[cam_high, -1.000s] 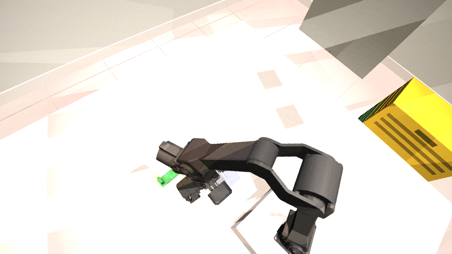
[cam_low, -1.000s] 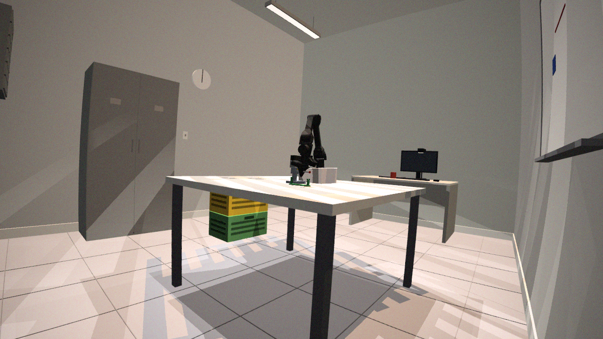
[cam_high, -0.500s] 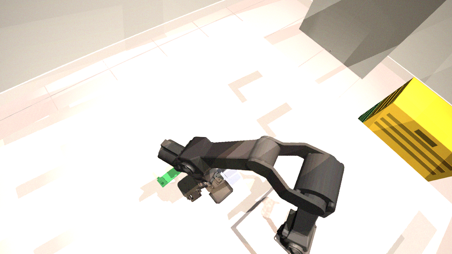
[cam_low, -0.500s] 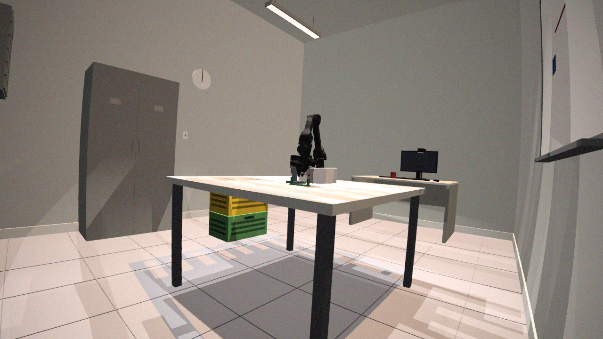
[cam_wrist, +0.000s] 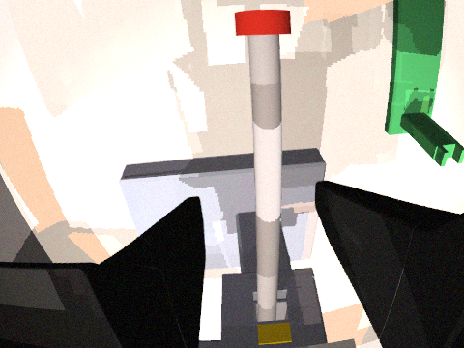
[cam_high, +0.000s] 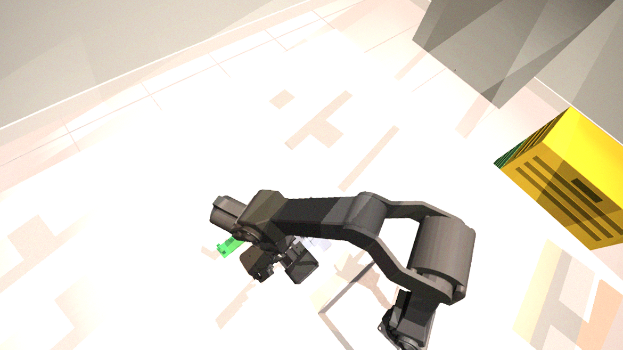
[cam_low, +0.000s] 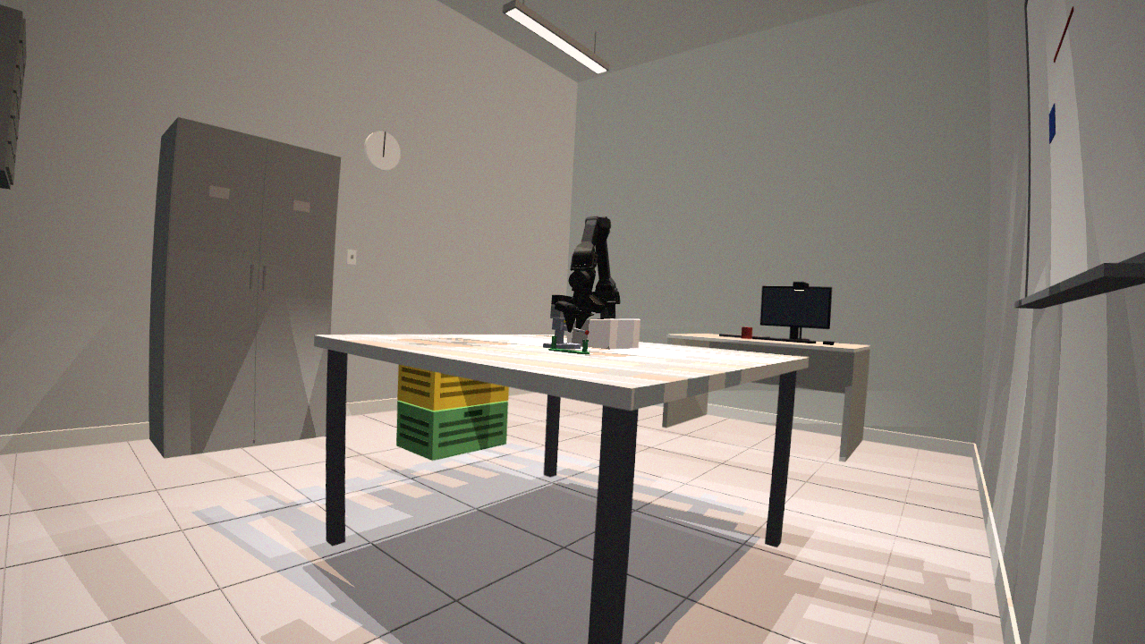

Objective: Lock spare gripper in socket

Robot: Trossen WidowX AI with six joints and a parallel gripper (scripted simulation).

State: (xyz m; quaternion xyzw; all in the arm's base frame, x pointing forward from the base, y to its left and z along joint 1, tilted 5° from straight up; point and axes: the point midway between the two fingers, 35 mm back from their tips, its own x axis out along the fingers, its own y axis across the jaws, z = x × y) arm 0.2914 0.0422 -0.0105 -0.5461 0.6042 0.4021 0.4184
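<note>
The socket lies 6 cm to the right of my gripper tip, 1 cm below it and 1 cm behind it. The rest, counted from my gripper tip: pin cradle: 10 cm ahead, 5 cm to the left, 4 cm below; then spare gripper: 7 cm above, 6 cm to the right.
</note>
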